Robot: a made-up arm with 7 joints.
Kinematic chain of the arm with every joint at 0, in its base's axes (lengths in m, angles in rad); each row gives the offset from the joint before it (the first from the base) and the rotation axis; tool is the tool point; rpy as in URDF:
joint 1: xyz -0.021 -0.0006 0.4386 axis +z
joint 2: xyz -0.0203 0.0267 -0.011 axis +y
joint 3: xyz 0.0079 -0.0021 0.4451 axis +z
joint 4: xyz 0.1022 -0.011 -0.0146 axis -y
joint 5: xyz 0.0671 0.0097 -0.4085 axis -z
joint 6: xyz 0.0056 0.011 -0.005 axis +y
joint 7: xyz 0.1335 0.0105 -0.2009 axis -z
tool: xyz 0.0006 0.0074 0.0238 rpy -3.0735 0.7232 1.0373
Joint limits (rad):
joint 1: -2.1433..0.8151
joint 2: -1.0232..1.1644
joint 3: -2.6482..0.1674
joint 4: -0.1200..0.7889
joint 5: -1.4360..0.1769
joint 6: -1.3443..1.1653
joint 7: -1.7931..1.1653
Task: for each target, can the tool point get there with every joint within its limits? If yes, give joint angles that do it. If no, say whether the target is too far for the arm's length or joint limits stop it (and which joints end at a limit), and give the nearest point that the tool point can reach.
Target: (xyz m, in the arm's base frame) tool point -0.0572 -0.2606 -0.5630
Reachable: no: joint limits stop it (at a limit: joint 2, joint 4, joint 5, joint 7) | nearest point -0.0639 -0.3087 -0.1404 | short by 0.425 m
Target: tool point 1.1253 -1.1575 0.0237
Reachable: no: too far | nearest point 0.4603 -0.4864 0.2550 | short by 0.973 m
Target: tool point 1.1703 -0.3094 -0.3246
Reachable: no: too far | nearest point 0.5608 -0.1514 0.0538 | short by 0.735 m
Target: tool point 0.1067 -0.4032 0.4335
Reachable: yes | joints -0.0571 -0.5377 -1.3641 0.2369 -0.2063 -0.0952 -1.2867
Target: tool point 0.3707 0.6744 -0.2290
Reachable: no: joint limits stop it (at a limit: joint 3, joint 4, joint 7) | nearest point 0.2502 0.4667 -0.0323 | short by 0.310 m
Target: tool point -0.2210 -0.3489 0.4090
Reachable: yes | joints -0.4143 -0.0217 -2.1110 0.2992 -1.1092 -0.4840 -0.7790
